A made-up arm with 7 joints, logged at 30 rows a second.
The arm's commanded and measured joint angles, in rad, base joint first. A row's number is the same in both.
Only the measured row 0 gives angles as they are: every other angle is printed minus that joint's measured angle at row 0.
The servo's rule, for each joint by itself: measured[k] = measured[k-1] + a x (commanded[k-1-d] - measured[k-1]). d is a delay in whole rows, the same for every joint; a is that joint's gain. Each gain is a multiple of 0.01, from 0.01 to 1. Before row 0 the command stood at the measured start. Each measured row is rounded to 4 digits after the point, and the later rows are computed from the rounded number. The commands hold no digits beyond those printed.
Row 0, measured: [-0.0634, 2.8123, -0.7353, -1.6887, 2.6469, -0.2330, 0.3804]
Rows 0 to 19, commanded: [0.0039, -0.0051, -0.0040, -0.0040, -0.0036, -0.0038, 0.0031]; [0.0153, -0.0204, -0.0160, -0.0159, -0.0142, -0.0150, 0.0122]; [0.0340, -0.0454, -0.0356, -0.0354, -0.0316, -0.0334, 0.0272]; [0.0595, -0.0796, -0.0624, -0.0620, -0.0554, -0.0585, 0.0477]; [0.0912, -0.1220, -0.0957, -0.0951, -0.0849, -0.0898, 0.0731]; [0.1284, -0.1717, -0.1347, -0.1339, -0.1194, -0.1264, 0.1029]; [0.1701, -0.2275, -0.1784, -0.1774, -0.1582, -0.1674, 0.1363]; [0.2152, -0.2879, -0.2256, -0.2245, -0.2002, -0.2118, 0.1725]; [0.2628, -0.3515, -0.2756, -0.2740, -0.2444, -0.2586, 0.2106]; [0.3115, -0.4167, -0.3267, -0.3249, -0.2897, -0.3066, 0.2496]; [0.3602, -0.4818, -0.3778, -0.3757, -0.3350, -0.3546, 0.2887]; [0.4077, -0.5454, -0.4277, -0.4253, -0.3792, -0.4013, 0.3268]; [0.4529, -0.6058, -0.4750, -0.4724, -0.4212, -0.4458, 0.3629]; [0.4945, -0.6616, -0.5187, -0.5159, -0.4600, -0.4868, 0.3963]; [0.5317, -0.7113, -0.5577, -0.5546, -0.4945, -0.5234, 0.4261]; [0.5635, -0.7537, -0.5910, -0.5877, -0.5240, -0.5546, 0.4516]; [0.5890, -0.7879, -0.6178, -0.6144, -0.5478, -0.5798, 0.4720]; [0.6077, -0.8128, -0.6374, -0.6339, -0.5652, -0.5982, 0.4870]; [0.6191, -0.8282, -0.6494, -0.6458, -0.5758, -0.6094, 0.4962]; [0.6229, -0.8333, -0.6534, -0.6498, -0.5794, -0.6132, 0.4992]
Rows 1 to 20, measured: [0.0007, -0.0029, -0.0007, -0.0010, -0.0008, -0.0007, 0.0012]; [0.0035, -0.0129, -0.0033, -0.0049, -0.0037, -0.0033, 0.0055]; [0.0093, -0.0314, -0.0088, -0.0128, -0.0098, -0.0087, 0.0140]; [0.0188, -0.0589, -0.0179, -0.0256, -0.0198, -0.0177, 0.0271]; [0.0326, -0.0949, -0.0311, -0.0437, -0.0341, -0.0307, 0.0450]; [0.0508, -0.1387, -0.0487, -0.0672, -0.0529, -0.0479, 0.0676]; [0.0735, -0.1893, -0.0707, -0.0959, -0.0761, -0.0694, 0.0944]; [0.1004, -0.2455, -0.0970, -0.1293, -0.1034, -0.0950, 0.1249]; [0.1313, -0.3059, -0.1274, -0.1669, -0.1344, -0.1244, 0.1583]; [0.1655, -0.3691, -0.1613, -0.2080, -0.1686, -0.1572, 0.1939]; [0.2025, -0.4333, -0.1981, -0.2516, -0.2052, -0.1927, 0.2309]; [0.2415, -0.4972, -0.2371, -0.2968, -0.2435, -0.2302, 0.2683]; [0.2817, -0.5591, -0.2775, -0.3425, -0.2826, -0.2690, 0.3052]; [0.3221, -0.6175, -0.3185, -0.3876, -0.3216, -0.3082, 0.3407]; [0.3619, -0.6710, -0.3592, -0.4310, -0.3596, -0.3469, 0.3740]; [0.4002, -0.7181, -0.3986, -0.4717, -0.3958, -0.3843, 0.4043]; [0.4361, -0.7579, -0.4359, -0.5088, -0.4292, -0.4195, 0.4307]; [0.4687, -0.7892, -0.4702, -0.5413, -0.4591, -0.4517, 0.4527]; [0.4973, -0.8114, -0.5007, -0.5685, -0.4848, -0.4801, 0.4697]; [0.5212, -0.8239, -0.5267, -0.5896, -0.5056, -0.5041, 0.4812]
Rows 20 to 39, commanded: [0.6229, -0.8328, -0.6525, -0.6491, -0.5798, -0.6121, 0.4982]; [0.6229, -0.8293, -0.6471, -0.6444, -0.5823, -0.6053, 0.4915]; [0.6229, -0.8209, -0.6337, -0.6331, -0.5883, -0.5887, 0.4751]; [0.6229, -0.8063, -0.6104, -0.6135, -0.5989, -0.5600, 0.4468]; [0.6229, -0.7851, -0.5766, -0.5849, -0.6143, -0.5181, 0.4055]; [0.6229, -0.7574, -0.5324, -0.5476, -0.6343, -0.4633, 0.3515]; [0.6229, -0.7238, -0.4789, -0.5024, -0.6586, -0.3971, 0.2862]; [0.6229, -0.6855, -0.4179, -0.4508, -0.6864, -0.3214, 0.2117]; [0.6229, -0.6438, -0.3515, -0.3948, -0.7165, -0.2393, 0.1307]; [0.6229, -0.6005, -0.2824, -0.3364, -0.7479, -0.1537, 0.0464]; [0.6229, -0.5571, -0.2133, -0.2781, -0.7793, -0.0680, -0.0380]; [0.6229, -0.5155, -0.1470, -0.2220, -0.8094, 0.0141, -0.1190]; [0.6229, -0.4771, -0.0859, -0.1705, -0.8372, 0.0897, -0.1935]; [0.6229, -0.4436, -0.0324, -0.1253, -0.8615, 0.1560, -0.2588]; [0.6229, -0.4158, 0.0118, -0.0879, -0.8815, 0.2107, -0.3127]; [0.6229, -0.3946, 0.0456, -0.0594, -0.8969, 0.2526, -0.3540]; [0.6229, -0.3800, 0.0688, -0.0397, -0.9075, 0.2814, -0.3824]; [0.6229, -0.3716, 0.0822, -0.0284, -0.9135, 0.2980, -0.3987]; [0.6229, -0.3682, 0.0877, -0.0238, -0.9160, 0.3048, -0.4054]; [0.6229, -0.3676, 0.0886, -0.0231, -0.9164, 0.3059, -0.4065]
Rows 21 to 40, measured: [0.5405, -0.8290, -0.5481, -0.6051, -0.5219, -0.5235, 0.4878]; [0.5562, -0.8292, -0.5649, -0.6153, -0.5352, -0.5382, 0.4892]; [0.5689, -0.8245, -0.5766, -0.6199, -0.5469, -0.5473, 0.4837]; [0.5792, -0.8141, -0.5823, -0.6182, -0.5583, -0.5496, 0.4693]; [0.5875, -0.7976, -0.5813, -0.6095, -0.5706, -0.5439, 0.4444]; [0.5942, -0.7747, -0.5730, -0.5934, -0.5846, -0.5294, 0.4082]; [0.5997, -0.7457, -0.5570, -0.5697, -0.6009, -0.5056, 0.3606]; [0.6041, -0.7114, -0.5334, -0.5388, -0.6197, -0.4724, 0.3025]; [0.6077, -0.6729, -0.5025, -0.5014, -0.6410, -0.4304, 0.2355]; [0.6106, -0.6316, -0.4651, -0.4585, -0.6645, -0.3806, 0.1618]; [0.6129, -0.5891, -0.4223, -0.4116, -0.6898, -0.3243, 0.0839]; [0.6148, -0.5471, -0.3755, -0.3623, -0.7161, -0.2634, 0.0048]; [0.6163, -0.5072, -0.3263, -0.3124, -0.7427, -0.1998, -0.0725]; [0.6176, -0.4709, -0.2763, -0.2638, -0.7688, -0.1358, -0.1452]; [0.6186, -0.4395, -0.2273, -0.2181, -0.7936, -0.0734, -0.2105]; [0.6194, -0.4139, -0.1809, -0.1768, -0.8163, -0.0147, -0.2665]; [0.6201, -0.3946, -0.1385, -0.1412, -0.8364, 0.0386, -0.3117]; [0.6206, -0.3815, -0.1010, -0.1119, -0.8534, 0.0853, -0.3456]; [0.6210, -0.3739, -0.0689, -0.0890, -0.8672, 0.1248, -0.3689]; [0.6214, -0.3703, -0.0421, -0.0719, -0.8780, 0.1574, -0.3836]
